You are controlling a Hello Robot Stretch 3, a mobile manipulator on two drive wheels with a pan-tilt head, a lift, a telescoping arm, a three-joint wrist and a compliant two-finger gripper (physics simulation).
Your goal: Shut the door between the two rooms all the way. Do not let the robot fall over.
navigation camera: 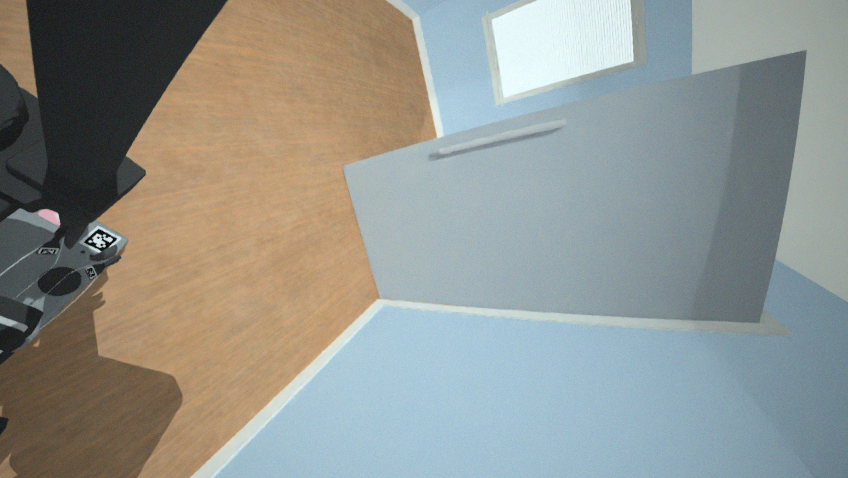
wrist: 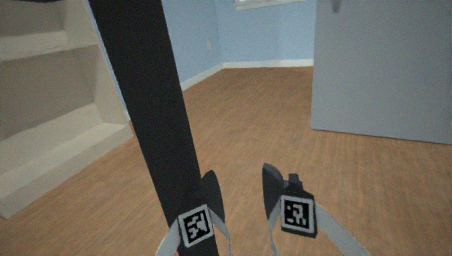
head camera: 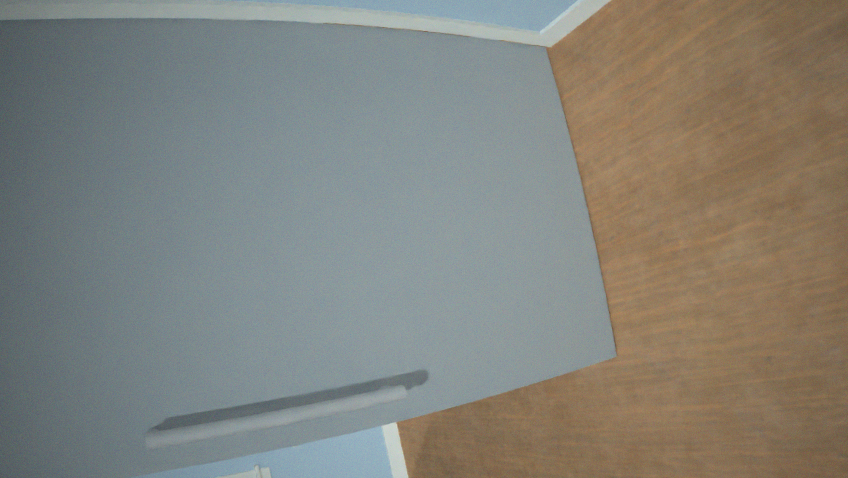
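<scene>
The grey door stands open, swung into the room. It meets the white door frame or trim along one side. Its long pale bar handle runs near the free edge, on the face towards the cameras. In the wrist view the door is at the right, beyond the fingers, and the bottom of a handle shows at the top. My gripper is open, with the fingers apart and floor showing between them. It is well short of the door and does not touch it.
A beige shelf unit stands at the left in the wrist view. The robot's black mast crosses two views. A blue wall with white baseboard runs beside the door. A window is on the wall behind the door.
</scene>
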